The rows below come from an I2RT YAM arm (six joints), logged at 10 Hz.
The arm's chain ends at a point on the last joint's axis. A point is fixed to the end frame.
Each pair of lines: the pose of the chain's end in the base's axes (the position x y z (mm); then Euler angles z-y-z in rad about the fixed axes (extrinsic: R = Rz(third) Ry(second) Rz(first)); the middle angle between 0 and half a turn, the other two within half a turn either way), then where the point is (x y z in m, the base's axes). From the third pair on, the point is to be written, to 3 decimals.
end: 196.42, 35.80, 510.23, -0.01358, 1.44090, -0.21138
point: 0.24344 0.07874 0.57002
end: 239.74, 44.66, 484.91, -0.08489, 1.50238, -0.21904
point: 0.29168 0.09006 0.53850
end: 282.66, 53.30, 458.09, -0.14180, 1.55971, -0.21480
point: 0.338 0.101 0.506
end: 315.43, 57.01, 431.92, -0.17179, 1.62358, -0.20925
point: 0.374 0.106 0.475
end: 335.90, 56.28, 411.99, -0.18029, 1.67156, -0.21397
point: 0.396 0.105 0.452
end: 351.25, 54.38, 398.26, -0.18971, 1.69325, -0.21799
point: 0.413 0.103 0.437
